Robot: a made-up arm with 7 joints. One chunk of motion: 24 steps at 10 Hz.
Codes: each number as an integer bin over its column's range. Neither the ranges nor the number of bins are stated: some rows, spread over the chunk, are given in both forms.
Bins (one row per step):
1: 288 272 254 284 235 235 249
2: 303 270 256 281 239 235 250
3: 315 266 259 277 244 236 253
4: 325 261 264 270 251 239 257
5: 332 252 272 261 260 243 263
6: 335 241 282 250 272 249 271
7: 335 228 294 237 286 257 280
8: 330 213 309 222 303 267 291
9: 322 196 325 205 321 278 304
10: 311 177 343 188 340 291 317
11: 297 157 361 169 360 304 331
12: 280 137 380 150 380 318 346
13: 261 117 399 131 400 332 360
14: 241 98 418 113 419 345 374
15: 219 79 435 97 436 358 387
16: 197 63 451 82 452 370 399
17: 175 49 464 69 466 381 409
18: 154 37 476 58 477 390 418
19: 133 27 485 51 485 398 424
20: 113 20 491 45 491 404 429
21: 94 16 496 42 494 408 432
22: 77 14 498 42 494 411 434
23: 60 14 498 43 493 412 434
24: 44 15 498 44 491 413 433
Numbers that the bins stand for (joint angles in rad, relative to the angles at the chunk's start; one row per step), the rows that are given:
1: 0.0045 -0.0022 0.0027 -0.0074 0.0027 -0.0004 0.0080
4: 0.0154 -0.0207 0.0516 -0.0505 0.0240 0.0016 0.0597
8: 0.0169 -0.1015 0.2717 -0.1979 0.0932 0.0159 0.2793
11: 0.0072 -0.1958 0.5261 -0.3608 0.1691 0.0347 0.5376
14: -0.0093 -0.2951 0.8050 -0.5328 0.2476 0.0555 0.8153
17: -0.0286 -0.3775 1.0301 -0.6680 0.3101 0.0739 1.0413
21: -0.0524 -0.4331 1.1866 -0.7510 0.3474 0.0876 1.1898
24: -0.0671 -0.4348 1.1964 -0.7448 0.3434 0.0901 1.1963
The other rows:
2: 0.0089 -0.0056 0.0124 -0.0167 0.0080 -0.0004 0.0145
3: 0.0125 -0.0123 0.0271 -0.0289 0.0147 0.0001 0.0339
5: 0.0175 -0.0359 0.0907 -0.0781 0.0360 0.0036 0.0984
6: 0.0183 -0.0544 0.1396 -0.1119 0.0520 0.0067 0.1501
7: 0.0183 -0.0763 0.1984 -0.1518 0.0706 0.0108 0.2082
9: 0.0145 -0.1301 0.3500 -0.2502 0.1172 0.0214 0.3632
10: 0.0113 -0.1621 0.4381 -0.3024 0.1424 0.0281 0.4472
12: 0.0022 -0.2294 0.6191 -0.4191 0.1957 0.0418 0.6344
13: -0.0034 -0.2631 0.7121 -0.4775 0.2223 0.0489 0.7249
15: -0.0157 -0.3270 0.8882 -0.5820 0.2702 0.0622 0.8992
16: -0.0222 -0.3540 0.9665 -0.6281 0.2915 0.0683 0.9767
18: -0.0348 -0.3977 1.0888 -0.7018 0.3248 0.0784 1.0994
19: -0.0410 -0.4146 1.1328 -0.7233 0.3354 0.0825 1.1382
20: -0.0468 -0.4263 1.1622 -0.7417 0.3434 0.0856 1.1705
22: -0.0574 -0.4364 1.1964 -0.7510 0.3474 0.0891 1.2027
23: -0.0624 -0.4364 1.1964 -0.7479 0.3460 0.0896 1.2027

